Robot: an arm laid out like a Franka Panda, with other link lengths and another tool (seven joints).
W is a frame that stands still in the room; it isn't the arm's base.
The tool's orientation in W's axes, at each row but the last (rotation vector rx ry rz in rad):
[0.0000 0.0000 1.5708]
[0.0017 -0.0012 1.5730]
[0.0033 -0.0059 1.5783]
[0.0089 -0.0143 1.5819]
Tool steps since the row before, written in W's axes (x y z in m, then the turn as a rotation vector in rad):
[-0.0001 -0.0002 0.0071 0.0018 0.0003 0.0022]
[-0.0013 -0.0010 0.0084 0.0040 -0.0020 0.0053]
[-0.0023 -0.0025 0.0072 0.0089 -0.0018 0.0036]
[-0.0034 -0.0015 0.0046 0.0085 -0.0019 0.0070]
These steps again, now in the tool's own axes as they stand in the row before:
[-0.0002 0.0001 0.0071 0.0003 -0.0018 0.0022]
[-0.0010 0.0013 0.0084 -0.0020 -0.0040 0.0053]
[-0.0024 0.0023 0.0072 -0.0018 -0.0089 0.0036]
[-0.0014 0.0034 0.0046 -0.0019 -0.0085 0.0070]

